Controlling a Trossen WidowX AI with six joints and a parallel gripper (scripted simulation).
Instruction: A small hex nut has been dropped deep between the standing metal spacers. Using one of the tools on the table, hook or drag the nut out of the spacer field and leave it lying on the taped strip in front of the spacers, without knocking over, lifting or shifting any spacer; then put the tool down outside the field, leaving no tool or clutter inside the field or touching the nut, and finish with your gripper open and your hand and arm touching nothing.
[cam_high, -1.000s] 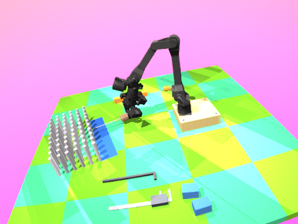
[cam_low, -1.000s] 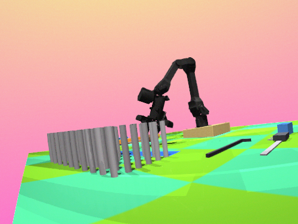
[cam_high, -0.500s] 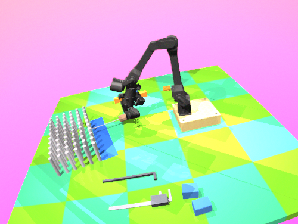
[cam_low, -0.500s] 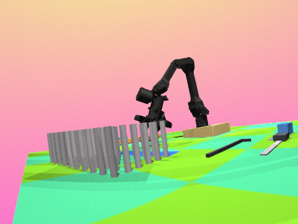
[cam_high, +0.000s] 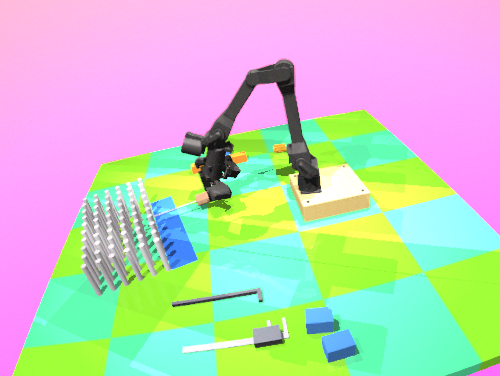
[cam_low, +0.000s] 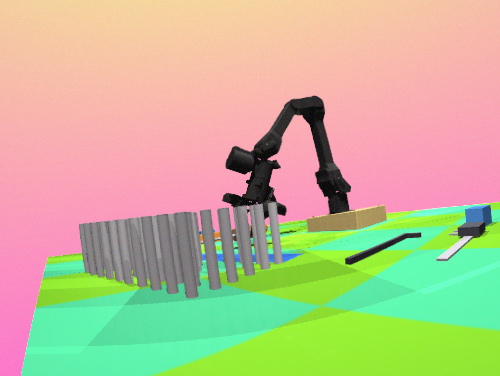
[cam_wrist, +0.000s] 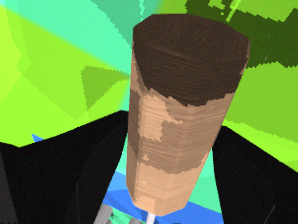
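Now: the blue taped strip 120 mm ahead of my gripper tip, 110 mm to the left of it and 40 mm below it. Round my gripper tip: wooden-handled hook tool (90 mm ahead, 50 mm to the left); orange bar (270 mm to the right, 20 mm below, 10 mm ahead).
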